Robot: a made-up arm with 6 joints. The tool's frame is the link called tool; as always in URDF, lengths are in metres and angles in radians. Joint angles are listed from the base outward. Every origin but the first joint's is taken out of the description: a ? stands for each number. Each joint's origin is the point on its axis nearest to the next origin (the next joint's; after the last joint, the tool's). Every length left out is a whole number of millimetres.
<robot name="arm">
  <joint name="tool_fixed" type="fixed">
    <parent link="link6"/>
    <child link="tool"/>
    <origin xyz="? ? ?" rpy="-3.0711 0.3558 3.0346"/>
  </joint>
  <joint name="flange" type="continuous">
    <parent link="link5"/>
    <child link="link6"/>
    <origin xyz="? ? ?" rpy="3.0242 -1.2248 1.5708"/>
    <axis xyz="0 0 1"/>
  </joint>
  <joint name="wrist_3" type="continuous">
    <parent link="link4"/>
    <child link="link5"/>
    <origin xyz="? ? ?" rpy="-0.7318 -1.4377 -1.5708"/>
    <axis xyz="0 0 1"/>
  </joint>
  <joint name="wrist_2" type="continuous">
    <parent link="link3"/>
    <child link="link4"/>
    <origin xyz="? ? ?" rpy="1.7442 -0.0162 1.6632"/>
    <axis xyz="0 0 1"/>
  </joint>
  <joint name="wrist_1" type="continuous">
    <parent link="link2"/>
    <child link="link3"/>
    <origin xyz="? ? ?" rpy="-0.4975 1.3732 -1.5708"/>
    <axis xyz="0 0 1"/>
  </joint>
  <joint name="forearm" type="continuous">
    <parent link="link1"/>
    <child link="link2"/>
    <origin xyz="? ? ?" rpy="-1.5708 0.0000 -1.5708"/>
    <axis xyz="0 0 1"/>
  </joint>
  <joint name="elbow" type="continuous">
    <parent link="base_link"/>
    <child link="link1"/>
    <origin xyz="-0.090 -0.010 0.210" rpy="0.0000 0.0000 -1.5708"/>
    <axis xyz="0 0 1"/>
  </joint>
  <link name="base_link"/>
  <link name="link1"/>
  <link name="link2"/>
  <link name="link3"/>
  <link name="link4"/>
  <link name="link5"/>
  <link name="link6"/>
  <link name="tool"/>
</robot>
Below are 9 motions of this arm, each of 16 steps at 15 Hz.
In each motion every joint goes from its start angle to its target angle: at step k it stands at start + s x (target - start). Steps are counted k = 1, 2, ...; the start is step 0. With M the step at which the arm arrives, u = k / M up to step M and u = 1 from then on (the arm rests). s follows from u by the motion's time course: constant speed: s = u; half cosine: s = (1 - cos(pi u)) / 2; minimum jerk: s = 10 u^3 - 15 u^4 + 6 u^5.
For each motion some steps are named. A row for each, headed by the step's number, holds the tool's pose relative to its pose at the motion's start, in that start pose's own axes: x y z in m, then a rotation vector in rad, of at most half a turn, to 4 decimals.
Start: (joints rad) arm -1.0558 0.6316 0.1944 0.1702 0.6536 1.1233
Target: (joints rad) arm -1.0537 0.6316 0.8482 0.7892 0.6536 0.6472
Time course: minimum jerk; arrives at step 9
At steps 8, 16:
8: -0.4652 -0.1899 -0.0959 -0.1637 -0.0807 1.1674
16: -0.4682 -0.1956 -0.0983 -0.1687 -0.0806 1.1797

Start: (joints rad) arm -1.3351 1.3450 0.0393 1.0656 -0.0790 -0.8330
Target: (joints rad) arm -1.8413 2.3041 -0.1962 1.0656 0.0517 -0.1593
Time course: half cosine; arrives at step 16
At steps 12, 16:
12: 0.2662 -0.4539 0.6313 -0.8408 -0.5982 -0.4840
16: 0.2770 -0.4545 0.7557 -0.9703 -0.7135 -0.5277

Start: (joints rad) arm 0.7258 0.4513 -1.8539 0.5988 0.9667 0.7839
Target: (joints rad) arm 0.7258 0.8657 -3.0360 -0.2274 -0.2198 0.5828
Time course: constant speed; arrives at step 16
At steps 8, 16:
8: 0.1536 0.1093 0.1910 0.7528 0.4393 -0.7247
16: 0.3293 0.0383 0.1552 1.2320 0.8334 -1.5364

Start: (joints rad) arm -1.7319 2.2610 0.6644 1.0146 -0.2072 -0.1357
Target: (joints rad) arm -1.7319 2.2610 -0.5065 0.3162 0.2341 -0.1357
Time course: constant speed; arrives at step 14
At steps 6, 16:
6: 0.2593 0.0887 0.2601 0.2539 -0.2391 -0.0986
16: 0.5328 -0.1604 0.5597 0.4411 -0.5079 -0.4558

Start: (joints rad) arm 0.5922 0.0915 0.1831 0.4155 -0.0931 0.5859
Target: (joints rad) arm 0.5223 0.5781 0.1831 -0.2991 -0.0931 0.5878
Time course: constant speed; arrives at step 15
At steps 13, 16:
13: 0.5736 0.1551 0.7306 0.4562 -0.9193 -0.1227
16: 0.6001 0.1447 0.8758 0.5201 -1.0643 -0.1351

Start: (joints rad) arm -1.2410 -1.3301 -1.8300 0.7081 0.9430 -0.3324
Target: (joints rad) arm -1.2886 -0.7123 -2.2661 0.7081 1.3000 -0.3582
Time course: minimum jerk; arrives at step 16
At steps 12, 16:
12: -0.0399 0.3443 0.3184 0.1712 -0.2470 0.5370
16: -0.0590 0.3774 0.3530 0.1892 -0.2754 0.6015

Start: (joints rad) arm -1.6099 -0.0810 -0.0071 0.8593 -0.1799 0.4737
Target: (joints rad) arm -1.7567 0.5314 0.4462 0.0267 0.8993 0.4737
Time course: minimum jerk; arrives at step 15
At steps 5, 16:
5: 0.2113 0.0299 0.1464 -0.0823 -0.3746 0.1601
16: 0.4406 0.0081 1.1456 -0.7718 -1.7980 0.1475

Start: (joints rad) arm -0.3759 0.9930 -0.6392 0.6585 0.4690 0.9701
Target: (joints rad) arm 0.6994 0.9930 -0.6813 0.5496 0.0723 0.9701
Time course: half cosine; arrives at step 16
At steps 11, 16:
11: -0.8489 0.0604 0.3176 0.3569 0.5106 0.5146
16: -1.0575 -0.0589 0.4481 0.4133 0.6829 0.6642

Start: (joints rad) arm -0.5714 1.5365 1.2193 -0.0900 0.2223 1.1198
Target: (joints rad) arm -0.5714 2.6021 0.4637 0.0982 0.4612 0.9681
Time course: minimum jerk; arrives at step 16
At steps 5, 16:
5: 0.2007 -0.0967 -0.0840 -0.1377 -0.1184 -0.0868
16: 0.9926 -0.6492 0.1202 -0.5236 -0.5645 -0.6151

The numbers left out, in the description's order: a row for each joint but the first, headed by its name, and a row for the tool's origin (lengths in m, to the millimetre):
tool: -0.224 0.255 0.000
flange: -0.051 0.368 0.000
wrist_3: -0.178 -0.369 0.000
wrist_2: 0.370 -0.106 0.000
wrist_1: -0.217 0.352 0.000
forearm: -0.030 -0.010 0.000

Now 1 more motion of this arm.
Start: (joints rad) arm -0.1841 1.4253 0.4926 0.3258 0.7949 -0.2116
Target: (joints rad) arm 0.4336 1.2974 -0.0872 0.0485 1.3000 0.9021
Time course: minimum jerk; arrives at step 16
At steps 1, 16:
1: 0.0016 -0.0008 0.0010 -0.0003 -0.0012 -0.0029
16: 0.2174 -0.5223 0.3665 0.0426 -0.1545 -1.3151

